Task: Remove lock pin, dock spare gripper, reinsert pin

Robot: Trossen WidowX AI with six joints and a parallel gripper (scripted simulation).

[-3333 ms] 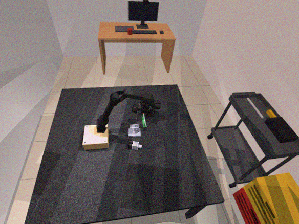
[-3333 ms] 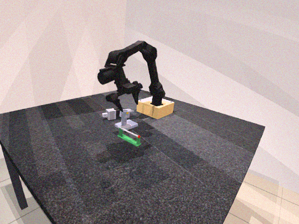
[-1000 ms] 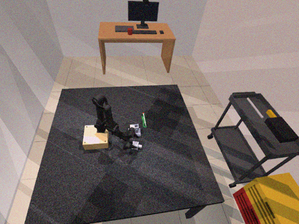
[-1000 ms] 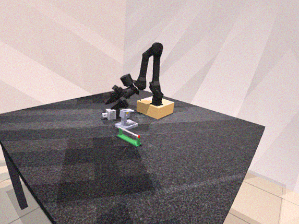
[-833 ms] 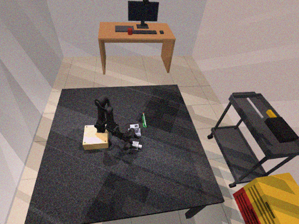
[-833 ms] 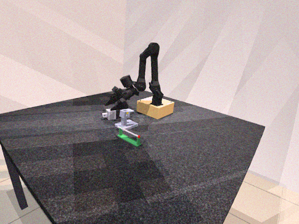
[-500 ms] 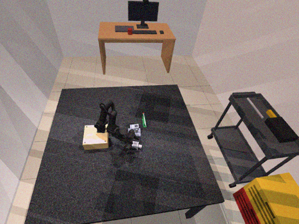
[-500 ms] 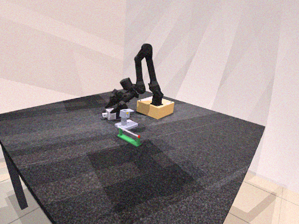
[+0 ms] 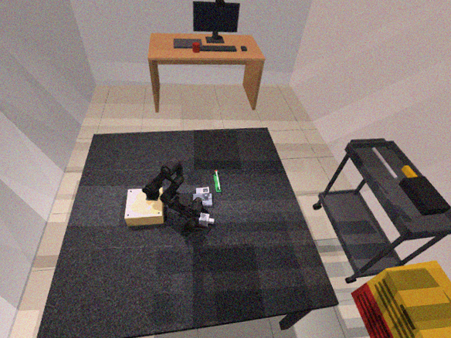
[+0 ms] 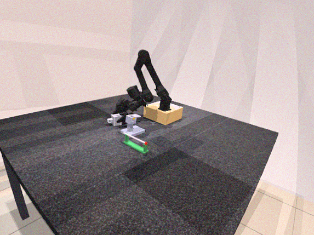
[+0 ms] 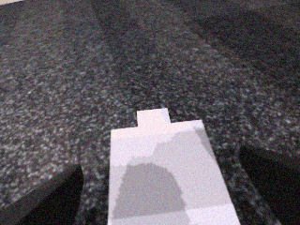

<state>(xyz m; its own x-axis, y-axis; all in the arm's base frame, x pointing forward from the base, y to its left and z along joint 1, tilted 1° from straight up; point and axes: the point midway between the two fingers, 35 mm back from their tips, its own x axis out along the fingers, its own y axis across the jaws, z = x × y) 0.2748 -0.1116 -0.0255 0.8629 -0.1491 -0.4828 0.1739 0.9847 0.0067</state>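
The spare gripper lies 2 cm behind my gripper tip. Round my gripper tip: grey mount (2 cm behind, 15 cm to the left, 2 cm above); green cradle (6 cm ahead, 29 cm to the left, 1 cm below).
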